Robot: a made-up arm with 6 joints. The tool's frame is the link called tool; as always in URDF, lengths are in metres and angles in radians.
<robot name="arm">
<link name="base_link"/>
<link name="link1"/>
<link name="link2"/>
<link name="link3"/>
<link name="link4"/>
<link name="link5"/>
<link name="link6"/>
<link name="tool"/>
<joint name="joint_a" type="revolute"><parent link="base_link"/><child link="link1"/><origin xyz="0 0 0.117"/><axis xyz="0 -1 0"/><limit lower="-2.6" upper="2.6" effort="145" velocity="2.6"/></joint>
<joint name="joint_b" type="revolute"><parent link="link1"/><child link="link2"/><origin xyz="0.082 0.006 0.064"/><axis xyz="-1 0 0"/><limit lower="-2.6" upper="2.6" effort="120" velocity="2.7"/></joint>
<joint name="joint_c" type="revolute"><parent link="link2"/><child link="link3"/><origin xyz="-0.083 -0.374 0.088"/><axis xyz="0 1 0"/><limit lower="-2.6" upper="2.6" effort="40" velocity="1.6"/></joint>
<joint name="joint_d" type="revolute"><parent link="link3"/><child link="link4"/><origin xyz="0.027 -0.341 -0.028"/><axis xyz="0 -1 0"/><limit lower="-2.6" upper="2.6" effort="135" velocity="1.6"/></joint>
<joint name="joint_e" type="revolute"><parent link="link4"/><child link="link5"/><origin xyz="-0.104 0.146 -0.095"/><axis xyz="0 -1 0"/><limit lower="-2.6" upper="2.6" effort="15" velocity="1"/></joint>
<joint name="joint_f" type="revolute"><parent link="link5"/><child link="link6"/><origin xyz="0.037 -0.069 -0.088"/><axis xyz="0 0 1"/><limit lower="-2.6" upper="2.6" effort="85" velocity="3.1"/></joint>
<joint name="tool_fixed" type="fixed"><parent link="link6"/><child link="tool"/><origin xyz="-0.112 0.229 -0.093"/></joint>
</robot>
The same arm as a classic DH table. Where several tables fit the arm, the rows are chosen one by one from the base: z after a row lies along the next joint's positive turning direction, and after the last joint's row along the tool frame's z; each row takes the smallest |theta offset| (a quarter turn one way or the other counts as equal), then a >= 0, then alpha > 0; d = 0 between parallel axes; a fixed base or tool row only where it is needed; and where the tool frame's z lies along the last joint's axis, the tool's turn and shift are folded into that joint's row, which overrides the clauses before.
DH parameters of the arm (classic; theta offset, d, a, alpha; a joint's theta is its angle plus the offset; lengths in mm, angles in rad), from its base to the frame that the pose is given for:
base (fixed): 0 117 0 1.5708
joint_a: 1.5708 -6 64 -1.5708
joint_b: 0 1 88 -1.5708
joint_c: -0.7672 0 -38.9 3.1416
joint_d: 1.5438 0 140.9 0
joint_e: -0.7402 638 -37 1.5708
joint_f: -1.1159 0 254.9 0
tool (fixed): -2.0257 -181 0 0
Joint limits (rad, base to tool): -2.6..2.6 -2.6..2.6 -2.6..2.6 -2.6..2.6 -2.6..2.6 -2.6..2.6

